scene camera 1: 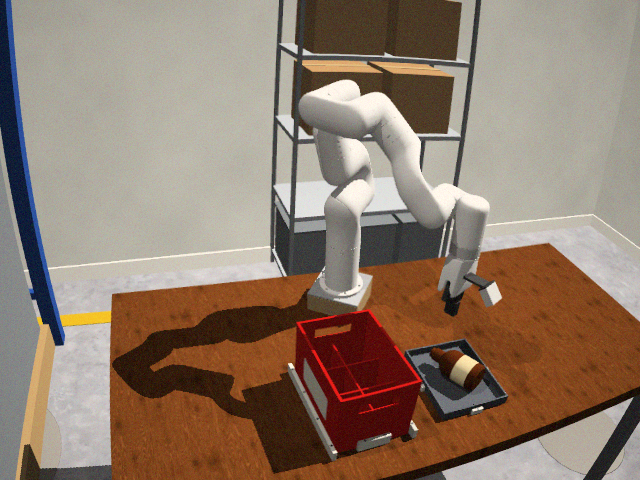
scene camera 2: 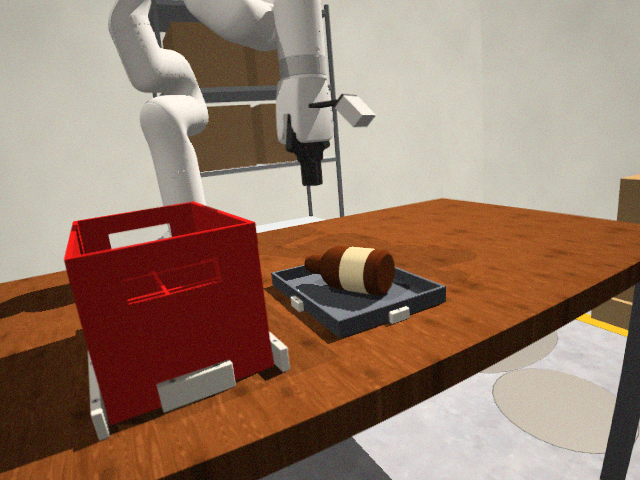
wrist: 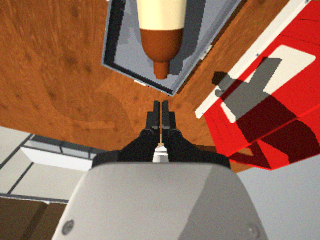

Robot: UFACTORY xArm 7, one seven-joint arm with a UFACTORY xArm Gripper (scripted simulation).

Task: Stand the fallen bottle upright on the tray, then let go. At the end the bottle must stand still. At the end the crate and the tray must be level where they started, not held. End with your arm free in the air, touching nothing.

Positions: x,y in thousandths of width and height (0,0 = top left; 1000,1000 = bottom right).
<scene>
I see my gripper (scene camera 2: 488,386), a grey tray (scene camera 2: 537,651), a brown bottle (scene camera 1: 732,778) and a red crate (scene camera 2: 210,718).
The grey tray shows as well in scene camera 1 (scene camera 1: 705,824). The red crate also shows in scene camera 1 (scene camera 1: 599,786). My gripper is seen too in scene camera 1 (scene camera 1: 704,653) and in the wrist view (wrist: 502,456).
</scene>
